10 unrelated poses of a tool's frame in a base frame.
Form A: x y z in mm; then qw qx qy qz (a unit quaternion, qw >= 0).
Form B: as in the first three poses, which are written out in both.
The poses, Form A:
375 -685 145 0.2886 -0.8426 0.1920 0.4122
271 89 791 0.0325 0.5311 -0.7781 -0.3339
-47 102 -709 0.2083 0.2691 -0.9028 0.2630
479 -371 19 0.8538 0.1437 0.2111 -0.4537
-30 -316 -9 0.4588 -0.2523 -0.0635 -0.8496
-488 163 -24 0.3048 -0.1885 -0.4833 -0.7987
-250 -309 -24 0.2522 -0.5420 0.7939 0.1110
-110 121 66 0.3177 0.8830 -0.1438 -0.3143
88 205 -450 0.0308 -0.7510 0.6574 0.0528
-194 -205 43 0.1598 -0.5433 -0.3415 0.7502
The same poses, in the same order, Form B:
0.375 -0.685 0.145 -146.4 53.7 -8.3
0.271 0.089 0.791 144.4 17.7 -117.1
-0.047 0.102 -0.709 -154.9 -31.2 -153.9
0.479 -0.371 0.019 3.5 29.4 -55.0
-0.030 -0.316 -0.009 -8.1 -29.1 -121.1
-0.488 0.163 -0.024 54.9 -36.6 -157.7
-0.250 -0.309 -0.024 -173.5 31.4 -109.5
-0.110 0.121 0.066 132.7 27.6 -30.8
0.088 0.205 -0.450 178.7 6.9 -82.5
-0.194 -0.205 0.043 -75.6 44.9 120.4

